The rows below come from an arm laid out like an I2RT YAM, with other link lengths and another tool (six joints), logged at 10 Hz.
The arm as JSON. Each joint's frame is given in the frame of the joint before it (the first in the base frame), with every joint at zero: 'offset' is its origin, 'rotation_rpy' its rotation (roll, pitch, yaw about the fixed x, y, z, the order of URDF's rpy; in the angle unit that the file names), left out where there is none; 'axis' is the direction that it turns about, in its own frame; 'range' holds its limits. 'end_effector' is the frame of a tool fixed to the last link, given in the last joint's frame.
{
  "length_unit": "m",
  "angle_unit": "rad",
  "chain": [
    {
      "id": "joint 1",
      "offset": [
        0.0,
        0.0,
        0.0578
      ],
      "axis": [
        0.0,
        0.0,
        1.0
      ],
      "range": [
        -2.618,
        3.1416
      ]
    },
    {
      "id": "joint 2",
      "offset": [
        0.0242,
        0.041,
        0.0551
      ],
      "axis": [
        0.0,
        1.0,
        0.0
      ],
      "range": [
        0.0,
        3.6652
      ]
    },
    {
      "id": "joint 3",
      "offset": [
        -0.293,
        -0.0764,
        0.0
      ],
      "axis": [
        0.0,
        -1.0,
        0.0
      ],
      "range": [
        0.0,
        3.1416
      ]
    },
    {
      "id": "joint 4",
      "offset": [
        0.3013,
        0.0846,
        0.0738
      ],
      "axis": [
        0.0,
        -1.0,
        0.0
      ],
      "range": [
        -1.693,
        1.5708
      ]
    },
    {
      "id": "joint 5",
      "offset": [
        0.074,
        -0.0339,
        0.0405
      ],
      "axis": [
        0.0,
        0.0,
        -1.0
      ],
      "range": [
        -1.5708,
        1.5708
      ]
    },
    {
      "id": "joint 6",
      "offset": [
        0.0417,
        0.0,
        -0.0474
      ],
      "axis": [
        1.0,
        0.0,
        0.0
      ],
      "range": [
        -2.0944,
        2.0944
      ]
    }
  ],
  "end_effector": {
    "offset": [
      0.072,
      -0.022,
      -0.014
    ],
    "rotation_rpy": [
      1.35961,
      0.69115,
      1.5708
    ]
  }
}
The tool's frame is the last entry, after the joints.
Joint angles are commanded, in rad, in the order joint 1, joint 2, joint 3, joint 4, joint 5, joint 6. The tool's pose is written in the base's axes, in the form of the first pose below.
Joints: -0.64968, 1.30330, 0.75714, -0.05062, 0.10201, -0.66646
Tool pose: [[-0.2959 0.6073 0.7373 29.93], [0.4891 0.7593 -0.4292 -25.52], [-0.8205 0.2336 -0.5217 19.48], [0 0 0 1]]
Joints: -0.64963, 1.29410, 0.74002, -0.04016, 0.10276, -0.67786
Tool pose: [[-0.3026 0.6040 0.7373 29.70], [0.4802 0.7648 -0.4295 -25.34], [-0.8233 0.2241 -0.5215 19.24], [0 0 0 1]]
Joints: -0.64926, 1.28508, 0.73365, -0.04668, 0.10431, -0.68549
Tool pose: [[-0.3108 0.6032 0.7345 29.49], [0.4769 0.7675 -0.4285 -25.18], [-0.8222 0.2170 -0.5262 19.21], [0 0 0 1]]
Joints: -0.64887, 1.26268, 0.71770, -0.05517, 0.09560, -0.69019
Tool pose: [[-0.3168 0.5957 0.7381 29.12], [0.4756 0.7731 -0.4197 -24.76], [-0.8206 0.2180 -0.5282 19.17], [0 0 0 1]]
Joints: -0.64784, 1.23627, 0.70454, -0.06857, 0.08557, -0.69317
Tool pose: [[-0.3207 0.5868 0.7435 28.75], [0.4744 0.7790 -0.4101 -24.29], [-0.8198 0.2212 -0.5282 19.30], [0 0 0 1]]
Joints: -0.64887, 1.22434, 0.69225, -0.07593, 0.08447, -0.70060
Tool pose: [[-0.3308 0.5858 0.7399 28.41], [0.4736 0.7812 -0.4067 -24.06], [-0.8162 0.2159 -0.5359 19.07], [0 0 0 1]]
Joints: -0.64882, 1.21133, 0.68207, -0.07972, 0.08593, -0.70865
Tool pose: [[-0.3372 0.5843 0.7382 28.14], [0.4685 0.7842 -0.4068 -23.87], [-0.8166 0.2086 -0.5381 19.03], [0 0 0 1]]
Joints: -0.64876, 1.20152, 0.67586, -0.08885, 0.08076, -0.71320
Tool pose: [[-0.3446 0.5800 0.7382 27.95], [0.4685 0.7876 -0.4001 -23.65], [-0.8135 0.2080 -0.5432 18.95], [0 0 0 1]]
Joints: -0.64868, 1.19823, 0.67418, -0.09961, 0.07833, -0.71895
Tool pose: [[-0.3549 0.5777 0.7350 27.85], [0.4693 0.7901 -0.3944 -23.53], [-0.8086 0.2049 -0.5515 18.83], [0 0 0 1]]
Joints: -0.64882, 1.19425, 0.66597, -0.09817, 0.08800, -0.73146
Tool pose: [[-0.3648 0.5807 0.7278 27.63], [0.4612 0.7917 -0.4006 -23.51], [-0.8088 0.1895 -0.5566 18.67], [0 0 0 1]]
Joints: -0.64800, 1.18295, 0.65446, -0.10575, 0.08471, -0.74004
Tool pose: [[-0.3766 0.5758 0.7257 27.38], [0.4590 0.7964 -0.3937 -23.23], [-0.8047 0.1848 -0.5642 18.43], [0 0 0 1]]
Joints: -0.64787, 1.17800, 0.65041, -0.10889, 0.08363, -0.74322
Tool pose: [[-0.3805 0.5741 0.7250 27.28], [0.4579 0.7981 -0.3916 -23.13], [-0.8035 0.1830 -0.5665 18.37], [0 0 0 1]]
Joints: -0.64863, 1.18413, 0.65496, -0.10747, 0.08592, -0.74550
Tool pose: [[-0.3817 0.5755 0.7233 27.36], [0.4565 0.7978 -0.3939 -23.25], [-0.8037 0.1799 -0.5672 18.40], [0 0 0 1]]
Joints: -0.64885, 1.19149, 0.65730, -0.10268, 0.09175, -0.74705
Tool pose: [[-0.3824 0.5792 0.7199 27.43], [0.4552 0.7961 -0.3987 -23.39], [-0.8041 0.1753 -0.5681 18.35], [0 0 0 1]]
